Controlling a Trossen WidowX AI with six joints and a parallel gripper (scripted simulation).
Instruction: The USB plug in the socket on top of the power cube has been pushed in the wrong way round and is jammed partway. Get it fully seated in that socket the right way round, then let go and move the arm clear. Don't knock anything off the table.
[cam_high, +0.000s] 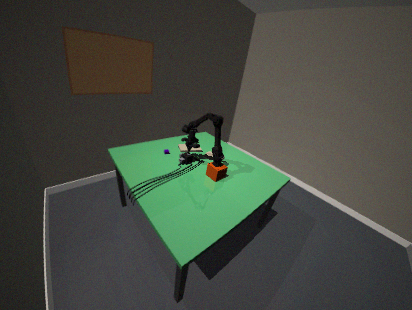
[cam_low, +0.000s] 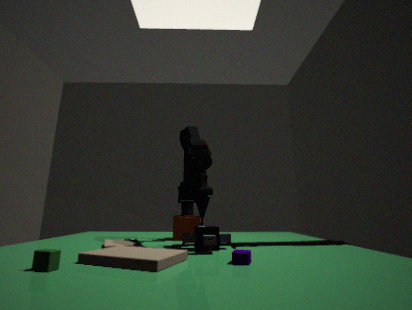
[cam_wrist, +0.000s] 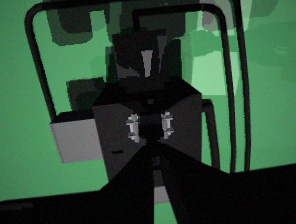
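Now: the dark USB plug 1 cm below my gripper tip. Round my gripper tip: flat beige slab (23 cm ahead, 14 cm to the right, 9 cm below); USB socket (4 cm below); purple block (21 cm ahead, 14 cm to the left, 9 cm below).
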